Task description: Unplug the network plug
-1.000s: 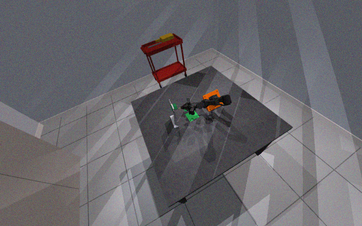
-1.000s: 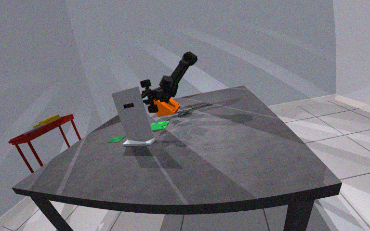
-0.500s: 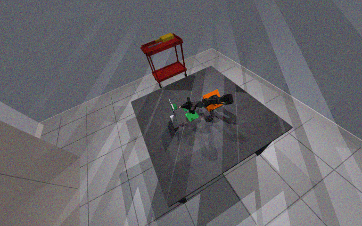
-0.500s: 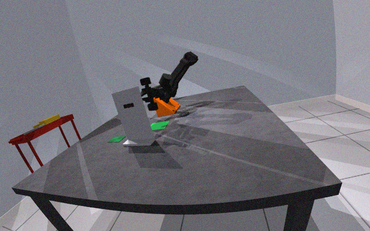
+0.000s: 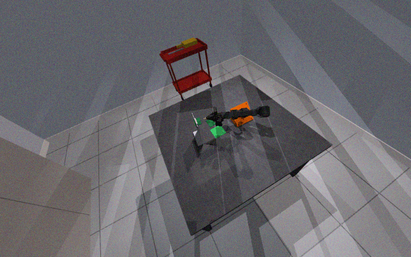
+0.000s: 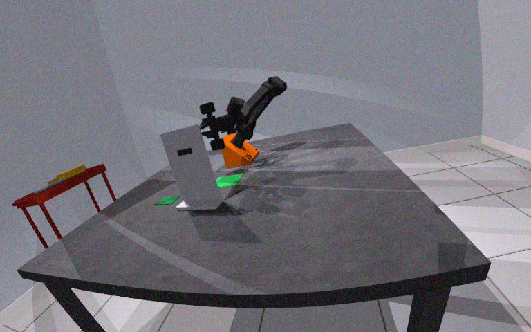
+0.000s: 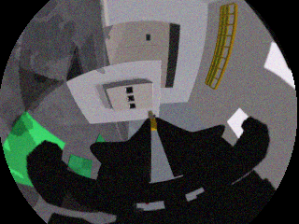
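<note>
Now: the green marked square 230 mm below my gripper tip, 80 mm behind it and 20 mm to the left of it. Round my gripper tip: grey upright panel: 110 mm below, 100 mm ahead, 10 mm to the right.
</note>
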